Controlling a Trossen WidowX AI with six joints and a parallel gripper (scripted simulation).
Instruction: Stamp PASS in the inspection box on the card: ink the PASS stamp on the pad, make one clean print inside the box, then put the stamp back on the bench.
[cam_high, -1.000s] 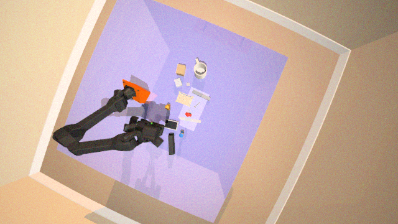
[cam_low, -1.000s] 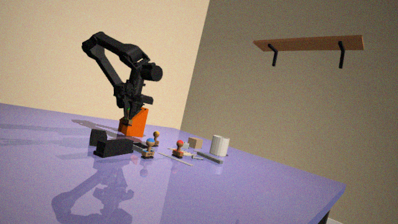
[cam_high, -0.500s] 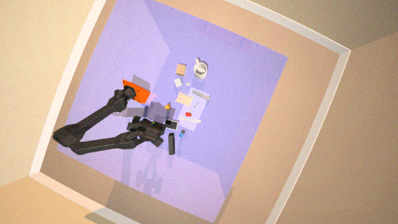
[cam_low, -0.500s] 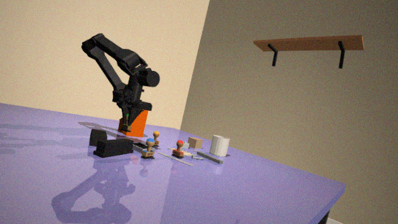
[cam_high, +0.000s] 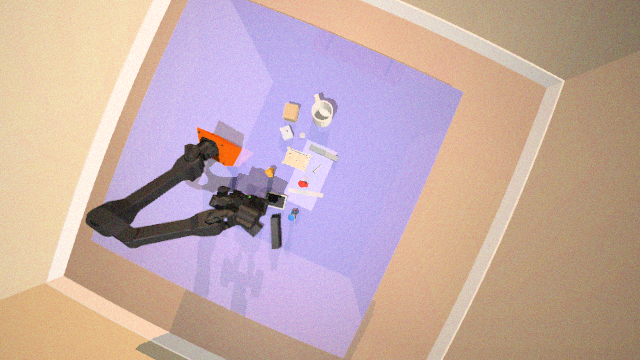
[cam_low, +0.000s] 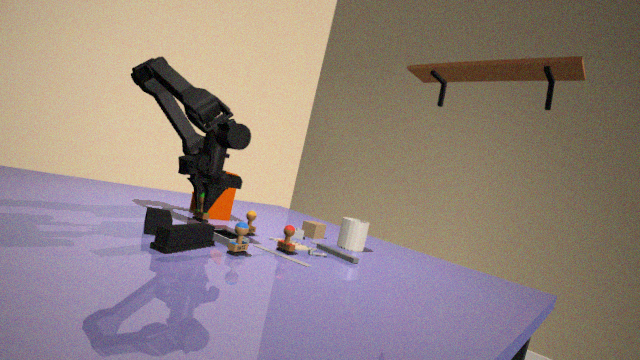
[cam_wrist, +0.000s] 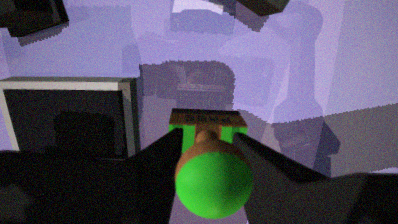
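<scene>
Right now the green stamp is right at my gripper tip. From my gripper tip the other things lie so: ink pad 90 mm ahead, 20 mm to the left, 40 mm below; then blue stamp 180 mm ahead, 10 mm to the right, 30 mm below; then orange-knobbed stamp 30 mm ahead, 130 mm to the left, 30 mm below.
</scene>
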